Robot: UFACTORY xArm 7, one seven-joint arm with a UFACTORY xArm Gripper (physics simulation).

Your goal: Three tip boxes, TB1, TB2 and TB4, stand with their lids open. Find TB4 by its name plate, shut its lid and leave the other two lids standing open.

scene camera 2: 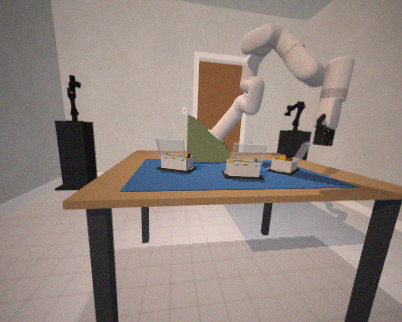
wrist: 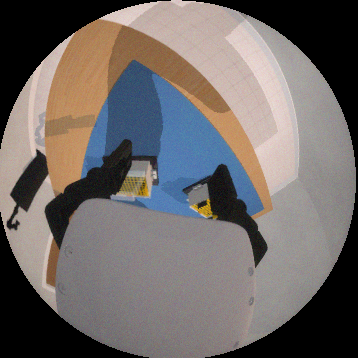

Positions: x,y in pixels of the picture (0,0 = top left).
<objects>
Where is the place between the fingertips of the gripper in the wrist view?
173,162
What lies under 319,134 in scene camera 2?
The gripper.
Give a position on a blue mat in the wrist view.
142,106
</objects>
